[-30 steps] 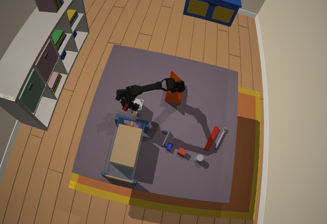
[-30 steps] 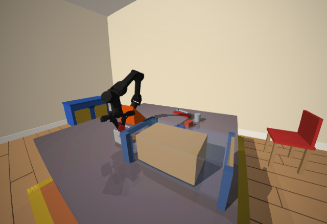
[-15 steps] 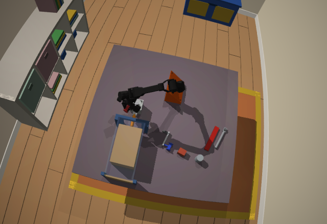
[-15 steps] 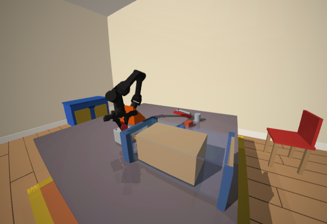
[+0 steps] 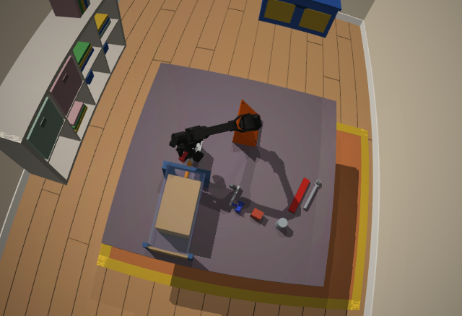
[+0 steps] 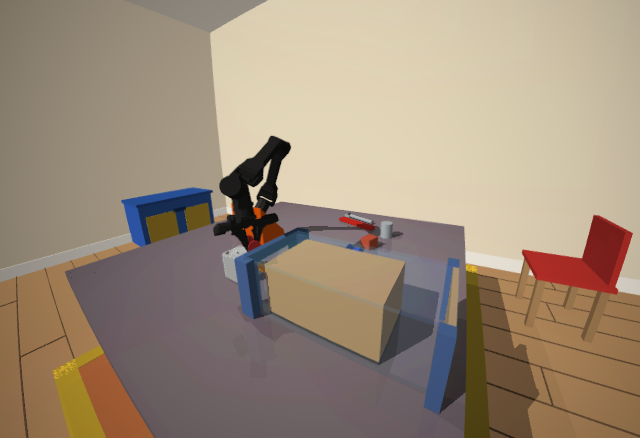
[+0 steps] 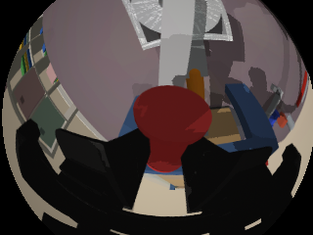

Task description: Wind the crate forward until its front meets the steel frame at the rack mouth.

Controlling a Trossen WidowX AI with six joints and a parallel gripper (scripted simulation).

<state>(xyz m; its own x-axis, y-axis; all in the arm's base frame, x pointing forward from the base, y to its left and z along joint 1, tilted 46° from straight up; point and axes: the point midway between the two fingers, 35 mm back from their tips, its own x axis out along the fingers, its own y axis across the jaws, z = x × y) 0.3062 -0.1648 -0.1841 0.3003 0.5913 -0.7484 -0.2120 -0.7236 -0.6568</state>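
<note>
The winch handle is 50 mm behind my gripper tip, 10 mm to the left of it and 30 mm below it. Also, from my gripper tip: blue frame (50 mm ahead, 40 mm to the left, 20 mm below); grey winch (130 mm behind, 10 mm to the left, 100 mm below); red grip (10 mm behind).
</note>
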